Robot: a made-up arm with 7 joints. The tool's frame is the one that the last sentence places.
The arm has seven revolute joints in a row. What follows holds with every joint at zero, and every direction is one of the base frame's.
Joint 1 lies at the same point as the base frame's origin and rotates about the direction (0.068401, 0.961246, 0.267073).
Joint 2 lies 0.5 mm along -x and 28.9 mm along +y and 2 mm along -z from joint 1 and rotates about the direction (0.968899, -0.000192, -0.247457).
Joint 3 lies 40 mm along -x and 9.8 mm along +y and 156.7 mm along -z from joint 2 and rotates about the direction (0.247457, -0.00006, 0.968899).
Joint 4 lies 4.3 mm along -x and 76.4 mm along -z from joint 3 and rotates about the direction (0.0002, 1, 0.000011).
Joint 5 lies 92.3 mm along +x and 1.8 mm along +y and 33.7 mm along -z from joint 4 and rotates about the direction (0.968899, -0.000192, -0.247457).
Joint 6 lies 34.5 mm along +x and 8.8 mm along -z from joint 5 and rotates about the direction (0.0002, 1, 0.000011).
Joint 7 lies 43.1 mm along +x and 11 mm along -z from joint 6 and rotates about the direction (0.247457, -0.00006, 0.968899).
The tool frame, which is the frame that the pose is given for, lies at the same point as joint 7; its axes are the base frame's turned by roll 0, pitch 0.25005 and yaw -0.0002 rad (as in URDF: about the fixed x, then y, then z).
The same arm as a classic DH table. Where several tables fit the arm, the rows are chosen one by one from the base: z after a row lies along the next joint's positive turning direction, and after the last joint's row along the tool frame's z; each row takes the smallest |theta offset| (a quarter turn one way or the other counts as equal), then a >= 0, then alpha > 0; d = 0 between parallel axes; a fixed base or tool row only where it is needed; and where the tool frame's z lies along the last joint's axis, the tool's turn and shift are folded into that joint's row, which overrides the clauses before.
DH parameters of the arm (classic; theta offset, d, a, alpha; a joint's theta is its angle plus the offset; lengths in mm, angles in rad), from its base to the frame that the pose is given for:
base (fixed): -0.071 0 0 -1.3004
joint 1: -1.3111 27.2 -10 -1.5708
joint 2: 1.2915 0 -9.8 1.5708
joint 3: 1.5708 -236.8 14.7 -1.5708
joint 4: 1.5708 1.8 9.8 1.5708
joint 5: 0 133.4 0 -1.5708
joint 6: -1.5708 0 44.5 1.5708
joint 7: 0 0 0 0

